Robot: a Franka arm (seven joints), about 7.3 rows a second.
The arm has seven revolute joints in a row. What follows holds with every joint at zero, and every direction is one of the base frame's.
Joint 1 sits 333 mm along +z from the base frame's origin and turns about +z.
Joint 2 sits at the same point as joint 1 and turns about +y.
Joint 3 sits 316 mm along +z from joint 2 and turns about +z.
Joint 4 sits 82.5 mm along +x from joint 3 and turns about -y.
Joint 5 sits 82.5 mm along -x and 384 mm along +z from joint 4 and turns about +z.
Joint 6 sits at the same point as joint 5 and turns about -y.
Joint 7 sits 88 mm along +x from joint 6 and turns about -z.
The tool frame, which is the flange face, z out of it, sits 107 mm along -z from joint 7; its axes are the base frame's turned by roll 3.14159, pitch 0 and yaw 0 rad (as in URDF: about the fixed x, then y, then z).
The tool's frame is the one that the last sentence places.
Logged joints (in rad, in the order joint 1, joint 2, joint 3, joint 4, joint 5, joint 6, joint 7), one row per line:
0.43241, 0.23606, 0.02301, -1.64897, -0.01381, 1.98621, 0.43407
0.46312, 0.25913, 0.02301, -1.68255, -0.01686, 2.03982, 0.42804
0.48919, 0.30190, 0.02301, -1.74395, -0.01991, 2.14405, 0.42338
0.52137, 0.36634, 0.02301, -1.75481, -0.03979, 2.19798, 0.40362
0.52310, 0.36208, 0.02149, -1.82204, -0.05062, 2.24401, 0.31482
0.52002, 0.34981, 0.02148, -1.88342, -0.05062, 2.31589, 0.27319
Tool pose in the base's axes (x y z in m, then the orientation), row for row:
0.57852, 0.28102, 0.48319, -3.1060, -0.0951, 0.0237
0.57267, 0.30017, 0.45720, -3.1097, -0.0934, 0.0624
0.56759, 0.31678, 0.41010, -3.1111, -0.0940, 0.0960
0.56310, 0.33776, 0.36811, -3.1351, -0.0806, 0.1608
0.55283, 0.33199, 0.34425, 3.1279, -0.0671, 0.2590
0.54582, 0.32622, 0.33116, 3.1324, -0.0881, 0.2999
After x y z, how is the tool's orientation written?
As angles about the fixed x, y, z axes (roll, pitch, yaw), in radians.
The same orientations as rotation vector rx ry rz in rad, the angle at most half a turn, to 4 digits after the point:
-3.1012, -0.0394, -0.1469
-3.1019, -0.0991, -0.1434
-3.0997, -0.1511, -0.1435
-3.1160, -0.2515, -0.1248
3.1087, 0.4041, 0.1071
-3.0994, -0.4676, -0.1388

